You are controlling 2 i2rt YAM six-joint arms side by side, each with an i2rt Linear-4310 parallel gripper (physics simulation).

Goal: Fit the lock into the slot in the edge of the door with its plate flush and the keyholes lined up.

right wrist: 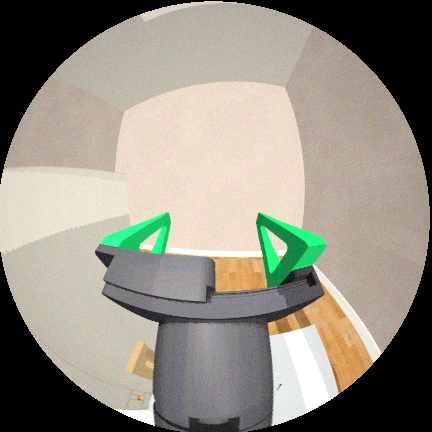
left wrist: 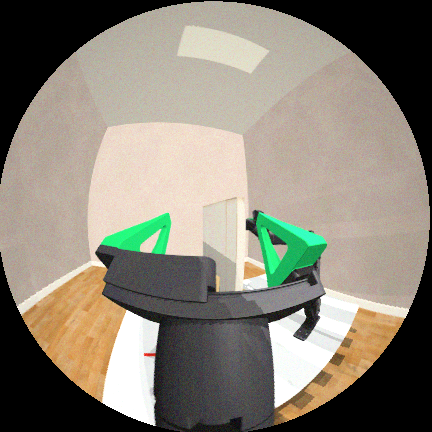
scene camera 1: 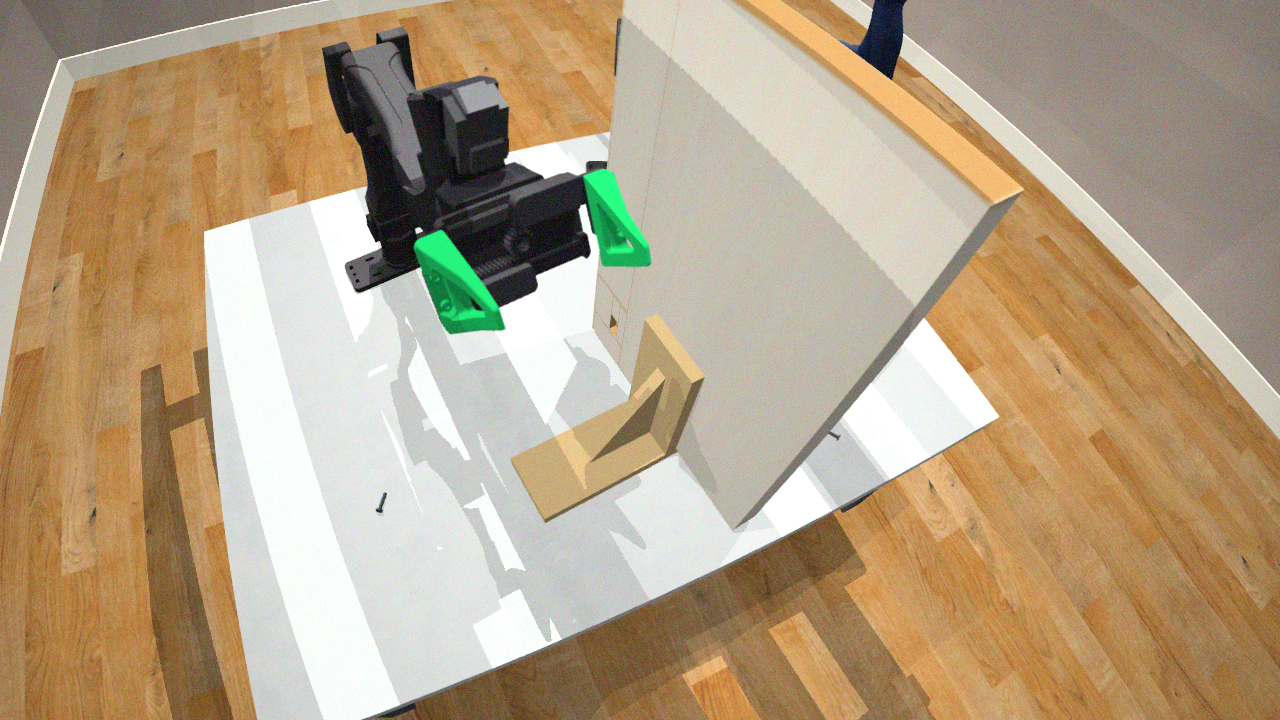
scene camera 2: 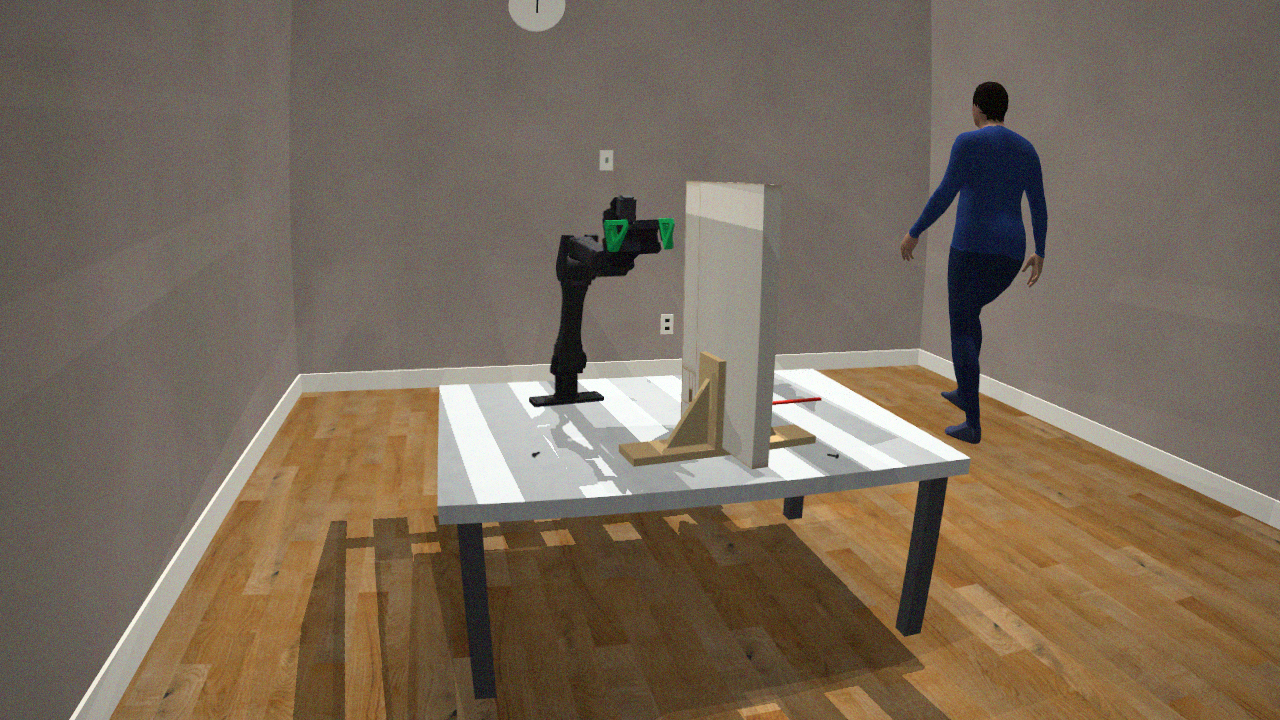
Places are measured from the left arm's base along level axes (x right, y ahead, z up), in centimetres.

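Where they show: left gripper, between the fingertips: [left wrist: 213, 217]; right gripper, between the fingertips: [right wrist: 213, 216] [scene camera 1: 577, 286] [scene camera 2: 650, 222]; right arm's base, origin of its link: [left wrist: 307, 326] [scene camera 1: 403, 258] [scene camera 2: 566, 400].
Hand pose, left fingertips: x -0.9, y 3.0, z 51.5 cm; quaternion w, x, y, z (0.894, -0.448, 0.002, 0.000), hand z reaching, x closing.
Things, the pixels of their centre, and the offset from my left fingertips. "spot": a spot on its surface instead.
- pale door, middle of its body: [scene camera 1: 711, 288] [scene camera 2: 726, 314] [right wrist: 104, 333] [left wrist: 218, 257] dx +2.9, dy +52.3, dz -20.5 cm
- small square hole, a spot on its surface: [scene camera 1: 614, 324] spot: dx +10.0, dy +39.8, dz -43.9 cm
- bracket's foot, a spot on its surface: [scene camera 2: 793, 437] spot: dx -14.4, dy +48.4, dz -49.8 cm
- red rod, middle of its body: [scene camera 2: 793, 401] [left wrist: 165, 353] dx -18.3, dy +11.9, dz -51.2 cm
The pale door [scene camera 1: 760, 223] [scene camera 2: 726, 295] [left wrist: 218, 232] [right wrist: 55, 300] stands upright on the table. A small square hole [scene camera 1: 614, 324] [right wrist: 140, 398] shows low in its face near one edge. The slot in the edge is hidden or too small to tell. I cannot make out the lock in any view. My right gripper [scene camera 1: 573, 295] [scene camera 2: 640, 236] [right wrist: 213, 216] is open and empty, raised above the table beside the door's face, with one finger near the door. My left gripper [left wrist: 213, 217] is open and empty, with the door beyond its fingers in the left wrist view.
A wooden bracket [scene camera 1: 590, 454] [scene camera 2: 712, 402] [right wrist: 140, 359] stands against the door's face; another bracket's foot [scene camera 2: 793, 437] shows behind it. Two screws [scene camera 1: 382, 502] [scene camera 1: 834, 436] lie on the table [scene camera 2: 572, 507]. A red rod [scene camera 2: 796, 401] [left wrist: 149, 354] lies behind the door. A person [scene camera 2: 995, 197] stands beyond.
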